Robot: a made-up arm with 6 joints. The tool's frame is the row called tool. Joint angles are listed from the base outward.
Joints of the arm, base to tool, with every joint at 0 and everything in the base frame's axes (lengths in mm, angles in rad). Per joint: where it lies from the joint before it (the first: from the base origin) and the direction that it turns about. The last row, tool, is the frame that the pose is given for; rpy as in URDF.
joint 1: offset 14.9 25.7 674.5 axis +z
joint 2: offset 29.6 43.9 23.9 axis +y
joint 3: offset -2 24.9 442.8 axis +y
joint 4: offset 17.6 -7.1 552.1 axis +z
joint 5: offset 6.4 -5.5 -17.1 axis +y
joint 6: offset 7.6 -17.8 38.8 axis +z
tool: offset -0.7 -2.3 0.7 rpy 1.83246 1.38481 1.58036
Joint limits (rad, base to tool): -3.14..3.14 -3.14..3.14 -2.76..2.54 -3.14..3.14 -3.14..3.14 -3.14..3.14
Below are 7 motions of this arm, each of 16 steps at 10 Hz.
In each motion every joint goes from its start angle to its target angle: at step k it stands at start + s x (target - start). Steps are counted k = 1, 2, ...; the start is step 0. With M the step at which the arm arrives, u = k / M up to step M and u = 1 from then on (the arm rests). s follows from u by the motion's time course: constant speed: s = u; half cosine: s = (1 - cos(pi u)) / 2; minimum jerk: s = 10 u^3 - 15 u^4 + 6 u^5.
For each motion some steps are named. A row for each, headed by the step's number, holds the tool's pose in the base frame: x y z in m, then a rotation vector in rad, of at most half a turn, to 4 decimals.
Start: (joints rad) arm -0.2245 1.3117 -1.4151 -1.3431 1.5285 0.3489
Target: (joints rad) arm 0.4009 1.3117 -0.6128 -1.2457 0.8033 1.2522
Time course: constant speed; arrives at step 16
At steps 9, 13, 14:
9: 0.6566 0.1185 1.3233 1.5183 2.3267 0.1618
13: 0.7317 0.2476 1.2802 1.0886 2.5140 0.2350
14: 0.7451 0.2837 1.2661 0.9750 2.5590 0.2619

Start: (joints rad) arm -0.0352 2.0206 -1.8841 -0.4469 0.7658 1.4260
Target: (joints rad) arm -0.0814 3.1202 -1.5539 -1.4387 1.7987 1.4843
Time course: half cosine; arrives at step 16
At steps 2, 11, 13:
2: 0.5839 0.0255 1.0282 0.2786 2.2253 1.1945
11: 0.6634 -0.0102 0.4278 -2.1230 -1.8585 -0.3333
13: 0.6122 -0.0072 0.3201 -2.2745 -1.5891 -0.0369

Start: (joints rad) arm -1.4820 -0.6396 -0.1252 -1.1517 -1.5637 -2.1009
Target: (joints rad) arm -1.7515 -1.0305 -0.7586 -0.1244 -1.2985 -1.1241
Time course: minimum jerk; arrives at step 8
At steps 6, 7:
6: 0.1951 0.8943 0.8606 -0.2155 -1.7277 -0.1385
7: 0.2122 0.8904 0.8011 -0.3439 -1.6140 -0.1801

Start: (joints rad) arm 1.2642 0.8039 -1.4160 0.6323 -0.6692 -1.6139
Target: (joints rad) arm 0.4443 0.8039 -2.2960 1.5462 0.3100 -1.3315
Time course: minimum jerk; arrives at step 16
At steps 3, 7, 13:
3: -0.0135 0.0543 1.4728 0.8967 1.2984 1.2226
7: -0.0826 -0.0261 1.3709 0.5858 0.8878 1.0949
13: -0.2138 -0.0023 1.1183 0.0541 0.1855 0.3963

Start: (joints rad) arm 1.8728 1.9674 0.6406 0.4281 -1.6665 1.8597
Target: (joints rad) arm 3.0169 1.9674 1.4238 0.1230 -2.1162 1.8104
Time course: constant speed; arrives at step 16
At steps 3, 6, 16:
3: -0.3286 0.5748 0.0334 1.4073 -0.7418 -1.3829
6: -0.3894 0.4333 0.0120 1.4896 -0.6075 -1.1185
16: -0.3080 0.0314 0.0194 1.6269 -0.0689 -0.2435

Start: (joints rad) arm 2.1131 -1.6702 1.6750 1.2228 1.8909 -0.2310
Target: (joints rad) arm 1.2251 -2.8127 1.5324 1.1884 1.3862 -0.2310
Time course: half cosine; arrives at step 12
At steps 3, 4, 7, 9, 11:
3: 0.1041 -0.4115 1.1005 -2.4584 0.1387 -0.1950
4: 0.0794 -0.4674 1.0431 -2.3411 0.2879 -0.0970
7: -0.0906 -0.5846 0.7821 -1.7881 0.6354 0.1337
9: -0.2122 -0.5651 0.6053 -1.4265 0.6924 0.1769
11: -0.2737 -0.5217 0.5017 -1.2223 0.6789 0.1732

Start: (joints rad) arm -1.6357 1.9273 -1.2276 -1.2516 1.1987 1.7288
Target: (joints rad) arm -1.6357 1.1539 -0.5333 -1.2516 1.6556 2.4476
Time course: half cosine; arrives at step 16
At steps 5, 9, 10, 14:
5: -0.0281 -0.7843 1.0286 2.1510 0.2220 0.3412
9: -0.0267 -0.7728 1.1609 1.8656 0.0212 0.4461
10: -0.0258 -0.7641 1.1938 1.7922 -0.0284 0.4628
14: -0.0220 -0.7264 1.2856 1.5772 -0.1691 0.4909

